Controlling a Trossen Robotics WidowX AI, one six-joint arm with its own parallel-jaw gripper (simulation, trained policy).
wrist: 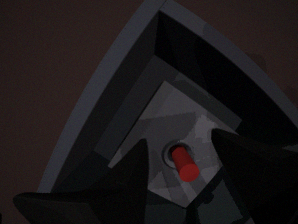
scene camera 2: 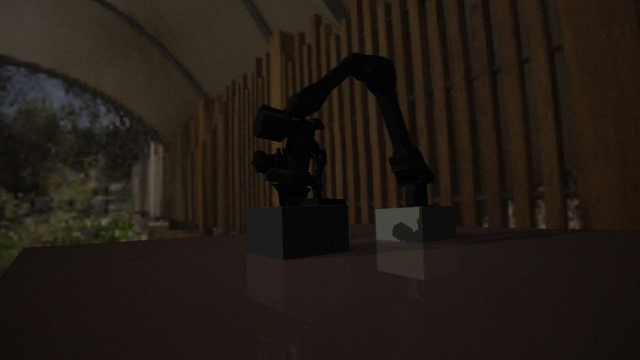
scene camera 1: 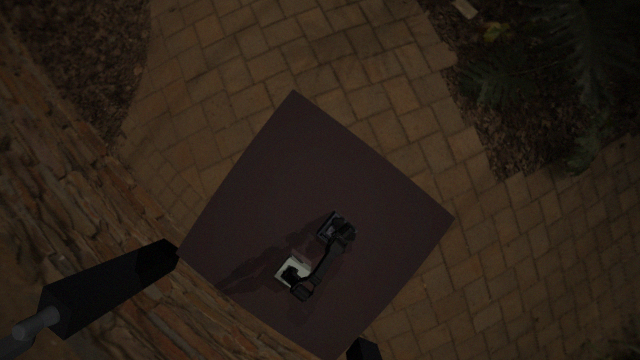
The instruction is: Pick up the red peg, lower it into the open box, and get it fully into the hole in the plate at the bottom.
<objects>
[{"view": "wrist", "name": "my gripper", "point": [179, 139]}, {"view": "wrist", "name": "dark box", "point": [184, 50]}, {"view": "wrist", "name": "grey plate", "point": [170, 117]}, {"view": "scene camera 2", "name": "my gripper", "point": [287, 217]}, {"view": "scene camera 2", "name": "dark box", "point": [294, 232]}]
</objects>
